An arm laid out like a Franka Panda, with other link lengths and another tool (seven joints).
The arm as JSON. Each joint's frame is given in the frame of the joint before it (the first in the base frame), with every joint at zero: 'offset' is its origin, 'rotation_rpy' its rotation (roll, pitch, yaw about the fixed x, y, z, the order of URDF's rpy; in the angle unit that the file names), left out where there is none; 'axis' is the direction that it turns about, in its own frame. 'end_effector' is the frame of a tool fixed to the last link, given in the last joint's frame.
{
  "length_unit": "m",
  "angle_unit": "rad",
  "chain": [
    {
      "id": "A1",
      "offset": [
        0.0,
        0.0,
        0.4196
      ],
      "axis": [
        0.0,
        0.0,
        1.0
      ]
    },
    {
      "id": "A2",
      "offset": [
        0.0,
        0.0,
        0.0
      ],
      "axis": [
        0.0,
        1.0,
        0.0
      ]
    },
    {
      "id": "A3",
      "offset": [
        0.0,
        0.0,
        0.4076
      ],
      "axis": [
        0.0,
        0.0,
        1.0
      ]
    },
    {
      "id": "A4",
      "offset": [
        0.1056,
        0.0,
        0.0
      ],
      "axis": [
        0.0,
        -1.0,
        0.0
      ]
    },
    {
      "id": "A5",
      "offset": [
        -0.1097,
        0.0,
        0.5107
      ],
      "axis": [
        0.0,
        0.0,
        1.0
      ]
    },
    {
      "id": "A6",
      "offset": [
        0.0,
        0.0,
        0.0
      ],
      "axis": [
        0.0,
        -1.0,
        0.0
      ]
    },
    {
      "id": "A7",
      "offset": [
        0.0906,
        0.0,
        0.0
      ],
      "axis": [
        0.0,
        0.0,
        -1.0
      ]
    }
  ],
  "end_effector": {
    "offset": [
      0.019,
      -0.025,
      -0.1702
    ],
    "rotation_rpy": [
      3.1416,
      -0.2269,
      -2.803
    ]
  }
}
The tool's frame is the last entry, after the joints.
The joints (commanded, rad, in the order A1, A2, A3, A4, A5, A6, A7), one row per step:
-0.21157, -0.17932, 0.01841, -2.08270, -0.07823, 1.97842, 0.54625
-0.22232, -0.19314, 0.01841, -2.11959, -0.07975, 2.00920, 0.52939
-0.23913, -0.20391, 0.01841, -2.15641, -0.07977, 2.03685, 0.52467
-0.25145, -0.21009, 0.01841, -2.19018, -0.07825, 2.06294, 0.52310
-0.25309, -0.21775, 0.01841, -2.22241, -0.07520, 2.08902, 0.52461
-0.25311, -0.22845, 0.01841, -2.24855, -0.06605, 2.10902, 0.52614
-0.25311, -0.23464, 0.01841, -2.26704, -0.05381, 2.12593, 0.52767
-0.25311, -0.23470, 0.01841, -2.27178, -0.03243, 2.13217, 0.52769
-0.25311, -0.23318, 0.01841, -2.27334, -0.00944, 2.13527, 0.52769
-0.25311, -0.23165, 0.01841, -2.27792, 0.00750, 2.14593, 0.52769
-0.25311, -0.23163, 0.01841, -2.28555, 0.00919, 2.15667, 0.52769
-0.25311, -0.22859, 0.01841, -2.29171, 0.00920, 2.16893, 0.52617
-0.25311, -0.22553, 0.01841, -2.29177, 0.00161, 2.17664, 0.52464
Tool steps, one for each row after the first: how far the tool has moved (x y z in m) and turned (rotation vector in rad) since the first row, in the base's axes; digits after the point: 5 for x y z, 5 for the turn. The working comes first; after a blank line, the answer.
Tool pose at each row, in the base's axes (x y z in m, rotation vector in rad; the steps are taken from these numbers as rounded here):
0.63710, -0.16536, 0.61653, -0.56469, -2.94007, 0.04998
0.62990, -0.17082, 0.60587, -0.55335, -2.94872, 0.05445
0.62098, -0.17970, 0.59283, -0.56842, -2.94686, 0.05317
0.61358, -0.18565, 0.57853, -0.58179, -2.94249, 0.04912
0.60787, -0.18476, 0.56612, -0.58561, -2.94349, 0.04358
0.60250, -0.18238, 0.55856, -0.59200, -2.94737, 0.03023
0.59926, -0.18027, 0.55246, -0.60082, -2.95086, 0.01267
0.59904, -0.17814, 0.54958, -0.61322, -2.95056, -0.01713
0.59943, -0.17604, 0.54732, -0.62655, -2.94817, -0.04912
0.60009, -0.17460, 0.54425, -0.63730, -2.95060, -0.07256
0.59956, -0.17434, 0.54069, -0.63897, -2.95340, -0.07481
0.60004, -0.17449, 0.53639, -0.63740, -2.95684, -0.07442
0.60156, -0.17554, 0.53551, -0.63122, -2.96281, -0.06359

-0.00720, -0.00546, -0.01066, -0.00342, -0.00577, 0.00879
-0.01612, -0.01434, -0.02370, -0.00352, -0.00691, -0.00130
-0.02352, -0.02029, -0.03800, -0.00126, -0.00567, -0.01079
-0.02923, -0.01940, -0.05041, 0.00188, -0.00799, -0.01339
-0.03460, -0.01702, -0.05797, 0.00940, -0.01448, -0.01761
-0.03784, -0.01491, -0.06407, 0.01948, -0.02165, -0.02365
-0.03806, -0.01278, -0.06695, 0.03779, -0.02756, -0.03314
-0.03767, -0.01068, -0.06921, 0.05772, -0.03228, -0.04362
-0.03701, -0.00924, -0.07228, 0.07141, -0.04019, -0.05128
-0.03754, -0.00898, -0.07584, 0.07218, -0.04354, -0.05203
-0.03706, -0.00913, -0.08014, 0.07143, -0.04645, -0.05047
-0.03554, -0.01018, -0.08102, 0.06392, -0.04932, -0.04508

